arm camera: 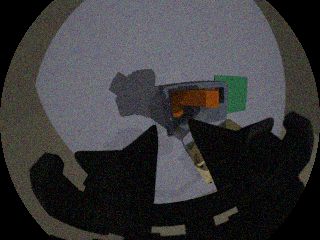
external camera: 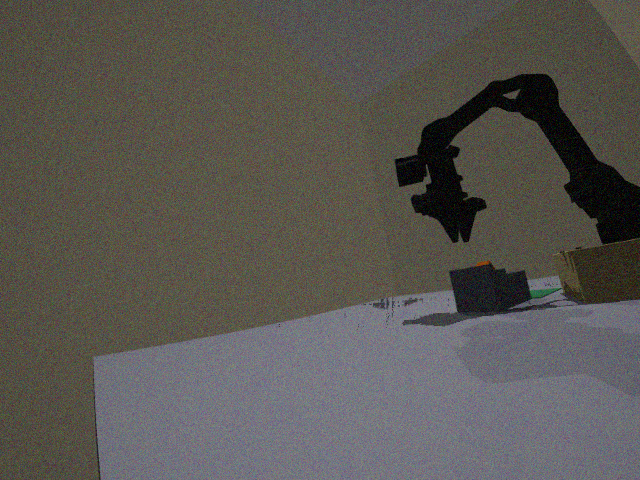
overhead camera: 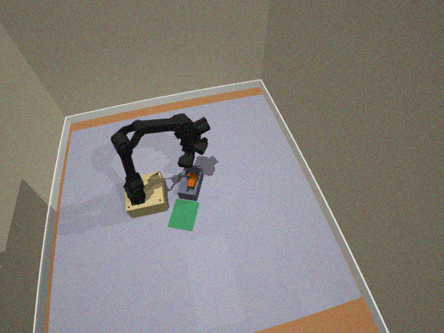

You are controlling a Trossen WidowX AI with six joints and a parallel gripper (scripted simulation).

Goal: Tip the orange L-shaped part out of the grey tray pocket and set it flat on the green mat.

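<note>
Right now my gripper tip is 2 cm past the orange L-shaped part, 4 cm to the left of it and 10 cm above it. Round my gripper tip: green mat (9 cm behind, 20 cm to the right, 16 cm below).
</note>
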